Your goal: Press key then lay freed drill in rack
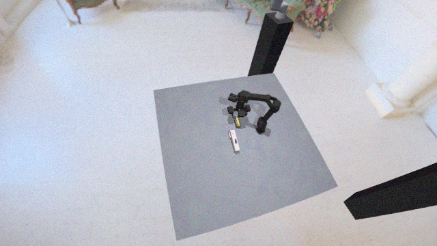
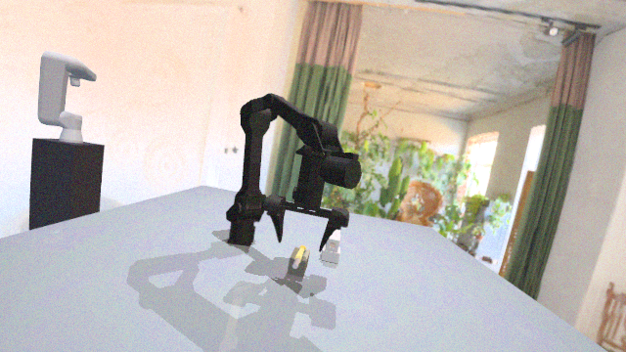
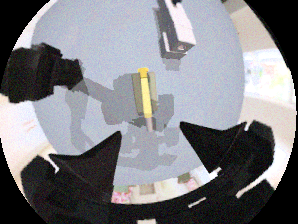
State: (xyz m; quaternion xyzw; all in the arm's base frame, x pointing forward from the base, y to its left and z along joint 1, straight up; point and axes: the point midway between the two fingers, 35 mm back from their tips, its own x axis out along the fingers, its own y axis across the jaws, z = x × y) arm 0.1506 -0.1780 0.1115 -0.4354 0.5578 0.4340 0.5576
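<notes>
Right now my gripper tip is 10 mm short of the drill, 40 mm to the right of it and 40 mm above it. Round my gripper tip: rack 10 mm ahead, 50 mm to the left, 60 mm below; dark key 130 mm ahead, 210 mm to the left, 30 mm below.
</notes>
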